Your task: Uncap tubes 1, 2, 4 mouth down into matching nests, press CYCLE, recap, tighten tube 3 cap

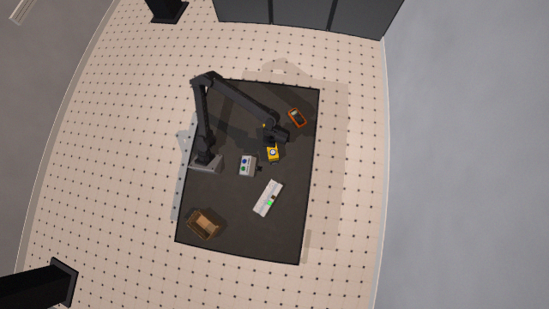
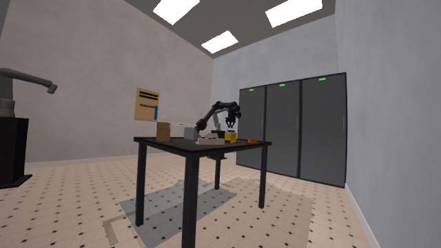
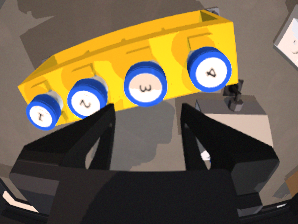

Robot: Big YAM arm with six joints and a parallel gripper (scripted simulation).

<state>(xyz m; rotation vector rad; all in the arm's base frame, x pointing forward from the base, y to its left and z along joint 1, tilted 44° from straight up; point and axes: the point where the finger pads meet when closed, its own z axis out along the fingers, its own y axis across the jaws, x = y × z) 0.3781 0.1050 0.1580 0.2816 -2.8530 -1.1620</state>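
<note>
Right now the blue key is 130 mm to the right of my hand, 130 mm behind it and 90 mm below it. Also, from my hand: green key (170 mm to the right, 120 mm behind, 90 mm below); then grey key housing (150 mm to the right, 110 mm behind, 100 mm below); then orange meter (240 mm to the left, 140 mm below, 110 mm ahead).
</note>
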